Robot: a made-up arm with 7 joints.
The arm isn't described. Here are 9 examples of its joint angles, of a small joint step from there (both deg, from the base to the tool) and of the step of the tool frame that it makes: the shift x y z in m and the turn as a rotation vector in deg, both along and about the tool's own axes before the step.
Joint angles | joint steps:
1: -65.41 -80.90 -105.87 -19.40 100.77 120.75 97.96 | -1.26 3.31 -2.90 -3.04 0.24 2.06 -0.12
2: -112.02 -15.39 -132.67 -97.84 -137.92 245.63 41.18 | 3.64 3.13 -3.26 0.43 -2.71 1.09 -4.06
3: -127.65 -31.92 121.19 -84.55 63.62 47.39 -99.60 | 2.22 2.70 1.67 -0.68 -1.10 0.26 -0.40
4: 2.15 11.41 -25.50 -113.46 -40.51 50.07 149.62 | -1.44 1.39 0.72 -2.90 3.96 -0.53 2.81
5: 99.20 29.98 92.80 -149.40 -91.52 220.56 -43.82 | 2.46 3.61 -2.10 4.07 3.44 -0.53 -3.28
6: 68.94 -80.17 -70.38 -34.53 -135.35 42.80 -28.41 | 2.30 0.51 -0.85 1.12 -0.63 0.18 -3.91
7: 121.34 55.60 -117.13 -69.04 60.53 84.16 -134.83 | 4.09 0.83 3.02 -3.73 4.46 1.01 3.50
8: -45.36 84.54 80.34 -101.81 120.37 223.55 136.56 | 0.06 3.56 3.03 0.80 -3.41 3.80 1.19
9: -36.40 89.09 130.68 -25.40 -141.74 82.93 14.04 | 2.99 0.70 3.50 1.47 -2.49 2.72 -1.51
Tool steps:
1: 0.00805 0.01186 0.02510 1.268 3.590 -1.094
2: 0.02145 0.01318 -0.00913 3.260 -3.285 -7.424
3: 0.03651 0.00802 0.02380 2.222 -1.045 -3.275
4: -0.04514 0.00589 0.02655 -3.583 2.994 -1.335
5: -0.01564 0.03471 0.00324 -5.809 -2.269 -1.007
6: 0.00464 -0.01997 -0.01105 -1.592 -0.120 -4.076
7: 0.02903 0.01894 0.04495 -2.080 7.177 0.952
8: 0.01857 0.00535 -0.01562 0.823 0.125 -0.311
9: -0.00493 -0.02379 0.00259 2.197 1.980 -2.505
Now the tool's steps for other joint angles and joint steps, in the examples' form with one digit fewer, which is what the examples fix.
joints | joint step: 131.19 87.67 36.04 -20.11 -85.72 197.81 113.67 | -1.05 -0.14 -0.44 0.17 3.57 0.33 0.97
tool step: 0.0190 0.0031 -0.0051 0.39 2.00 3.88
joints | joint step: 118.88 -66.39 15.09 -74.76 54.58 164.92 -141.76 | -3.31 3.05 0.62 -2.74 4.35 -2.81 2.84
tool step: -0.0050 -0.0785 0.0404 7.56 1.71 6.46
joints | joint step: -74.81 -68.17 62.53 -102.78 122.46 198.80 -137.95 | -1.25 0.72 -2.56 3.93 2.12 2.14 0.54
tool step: 0.0124 0.0407 0.0008 -4.08 -0.60 4.42
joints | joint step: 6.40 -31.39 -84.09 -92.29 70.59 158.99 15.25 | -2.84 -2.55 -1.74 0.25 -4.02 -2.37 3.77
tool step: 0.0562 -0.0165 -0.0392 0.44 2.08 2.27
